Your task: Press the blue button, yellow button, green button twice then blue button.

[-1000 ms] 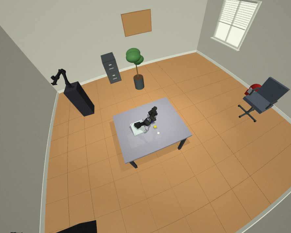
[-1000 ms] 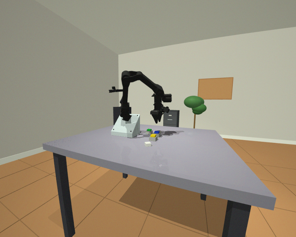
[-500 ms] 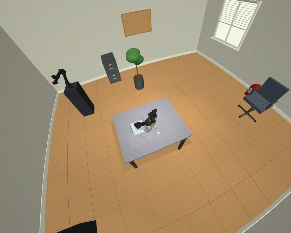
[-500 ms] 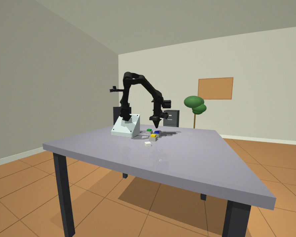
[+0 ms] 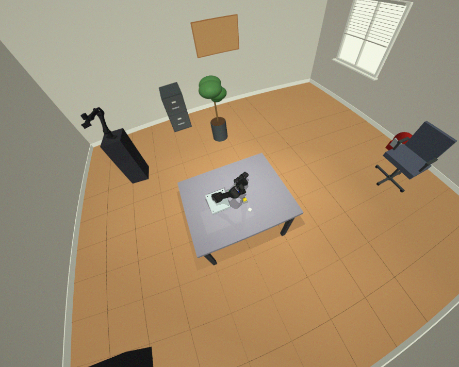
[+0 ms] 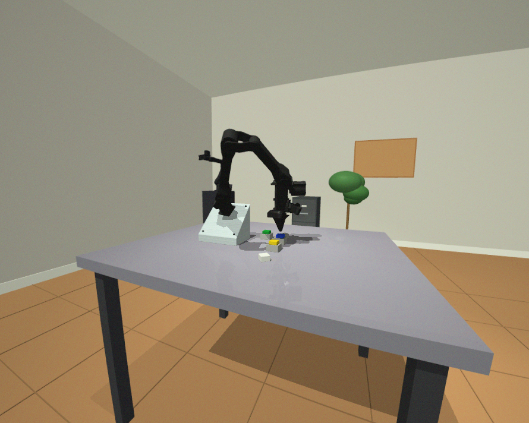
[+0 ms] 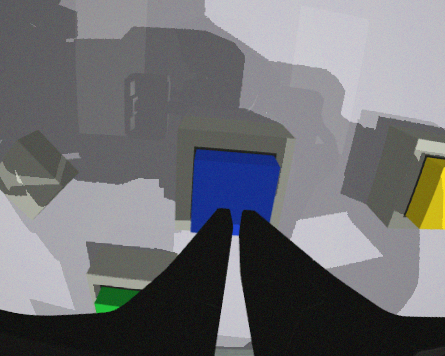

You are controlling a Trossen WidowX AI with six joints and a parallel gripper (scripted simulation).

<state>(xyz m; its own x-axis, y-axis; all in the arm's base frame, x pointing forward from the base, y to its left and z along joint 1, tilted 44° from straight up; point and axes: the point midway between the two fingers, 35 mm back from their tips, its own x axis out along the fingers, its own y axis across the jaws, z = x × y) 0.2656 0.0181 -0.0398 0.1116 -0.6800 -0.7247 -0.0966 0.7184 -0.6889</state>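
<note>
Right now my gripper tip is 2 cm above the blue button. Also, from my gripper tip: green button 9 cm behind, 4 cm to the left, 2 cm below; yellow button 2 cm ahead, 11 cm to the right, 2 cm below.
</note>
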